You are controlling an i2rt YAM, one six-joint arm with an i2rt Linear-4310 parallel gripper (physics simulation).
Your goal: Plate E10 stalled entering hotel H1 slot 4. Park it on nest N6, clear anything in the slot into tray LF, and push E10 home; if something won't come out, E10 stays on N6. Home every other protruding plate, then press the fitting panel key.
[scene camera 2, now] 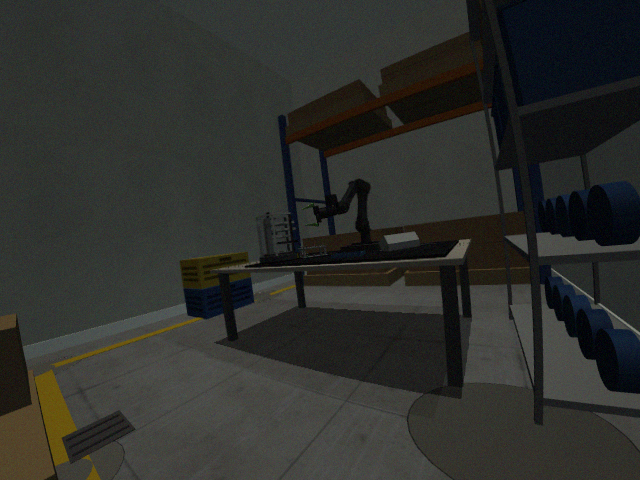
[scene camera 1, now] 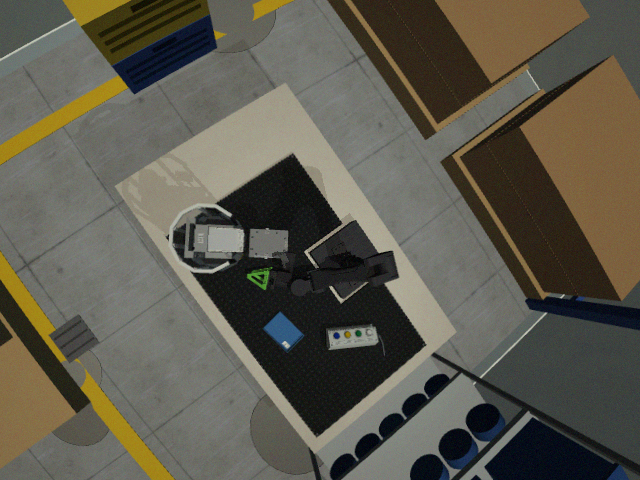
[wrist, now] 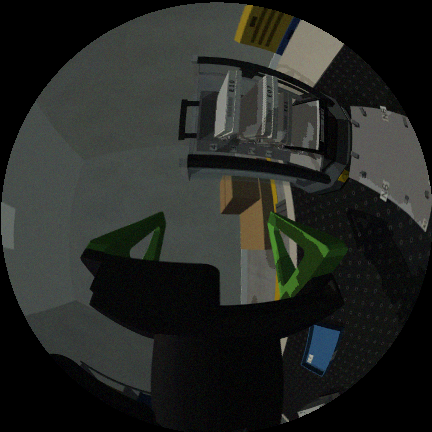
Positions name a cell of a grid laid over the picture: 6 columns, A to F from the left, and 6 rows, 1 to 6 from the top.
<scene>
In view: a round plate rack (wrist: D3), a grey button box (scene camera 1: D5) and a blue card (wrist: E5).
</scene>
